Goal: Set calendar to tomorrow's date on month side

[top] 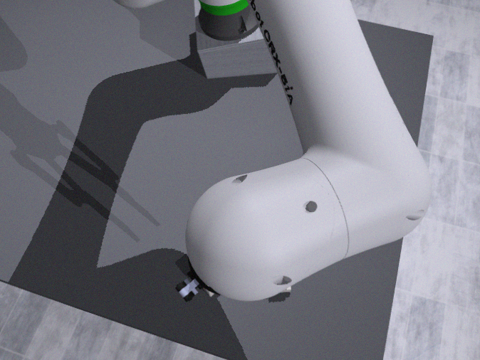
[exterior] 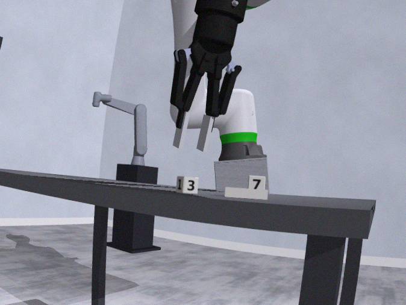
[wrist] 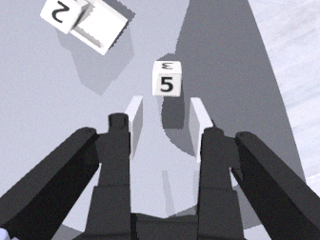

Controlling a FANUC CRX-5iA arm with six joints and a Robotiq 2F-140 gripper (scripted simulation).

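My gripper is now 100 mm above the cube and 10 mm to the left of it. From my hand the other things lie so: tray (100 mm below, 90 mm to the left, 50 mm behind).
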